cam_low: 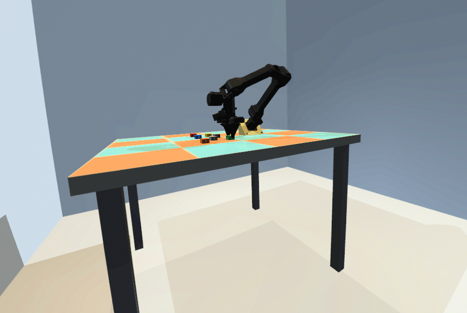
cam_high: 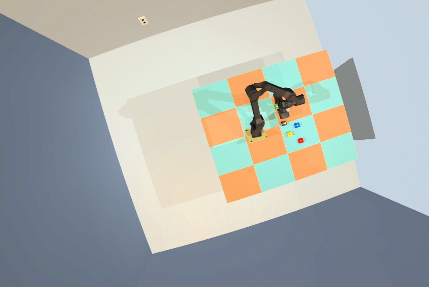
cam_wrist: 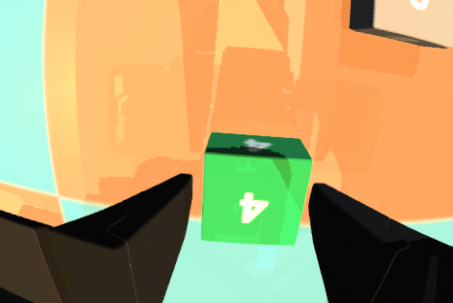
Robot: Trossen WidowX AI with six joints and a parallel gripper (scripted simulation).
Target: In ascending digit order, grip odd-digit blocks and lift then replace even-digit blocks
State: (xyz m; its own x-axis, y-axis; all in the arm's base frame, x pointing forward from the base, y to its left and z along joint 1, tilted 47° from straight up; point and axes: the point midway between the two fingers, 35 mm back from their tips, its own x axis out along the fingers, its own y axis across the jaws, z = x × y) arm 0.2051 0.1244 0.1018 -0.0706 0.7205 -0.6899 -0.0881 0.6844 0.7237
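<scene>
My gripper tip is right at the green block. The rest, counted from my gripper tip: dark grey block (13 cm to the right, 3 cm ahead); then blue block (17 cm to the right, 12 cm ahead); then yellow block (22 cm to the right, 5 cm ahead).
</scene>
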